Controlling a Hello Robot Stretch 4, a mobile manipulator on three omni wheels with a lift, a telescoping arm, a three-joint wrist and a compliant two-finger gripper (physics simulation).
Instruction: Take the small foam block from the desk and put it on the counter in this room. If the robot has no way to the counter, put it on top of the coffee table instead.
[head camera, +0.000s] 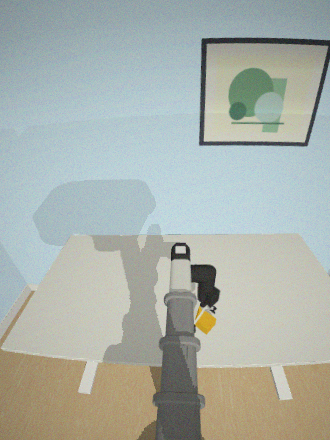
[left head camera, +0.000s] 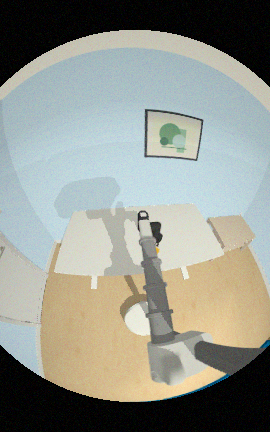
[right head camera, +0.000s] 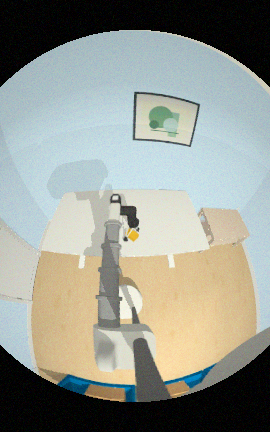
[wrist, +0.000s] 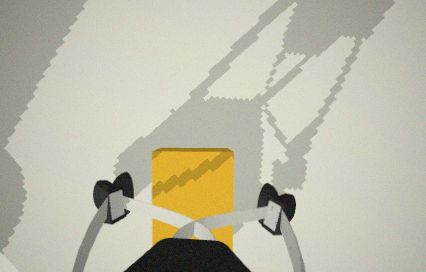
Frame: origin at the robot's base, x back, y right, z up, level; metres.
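Where they show: gripper, fingertip midpoint: (head camera: 202, 322) (right head camera: 131, 235) (wrist: 196, 195); robot's base, origin of the base link: (left head camera: 143, 317) (right head camera: 124, 300).
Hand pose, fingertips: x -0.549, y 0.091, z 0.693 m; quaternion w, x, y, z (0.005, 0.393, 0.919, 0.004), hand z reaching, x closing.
Each offset is from my fingertips to the centre of the thing. "spot": to the spot under its first point. Level surfaces: height alone.
The small foam block @(dx +0.003, dy +0.000, dz +0.023 m) (head camera: 205, 321) (left head camera: 157, 249) (right head camera: 132, 235) (wrist: 192, 175) is a yellow-orange block at the white desk @(dz +0.000 m) (head camera: 265, 280) (left head camera: 185, 225) (right head camera: 165, 215) (wrist: 350, 225), right of the arm. My gripper (wrist: 196, 195) is open, one fingertip on each side of the block in the wrist view, with a gap at both sides. The fingers touch neither side face there. How far the tips are above the desk top is hard to tell. The block's near end is hidden behind the gripper's black body. The counter and the coffee table cannot be identified for certain.
A white round stool or disc (left head camera: 140, 318) (right head camera: 131, 300) is on the floor before the desk. A beige cabinet @(spot: dx -0.219, dy +1.377, dz -0.270 m) (left head camera: 232, 231) (right head camera: 226, 225) stands right of the desk, pale furniture @(spot: dx +0.413, dy -1.521, dz -0.243 m) (left head camera: 20, 287) (right head camera: 15, 265) at left. A framed picture (head camera: 252, 95) hangs on the wall behind.
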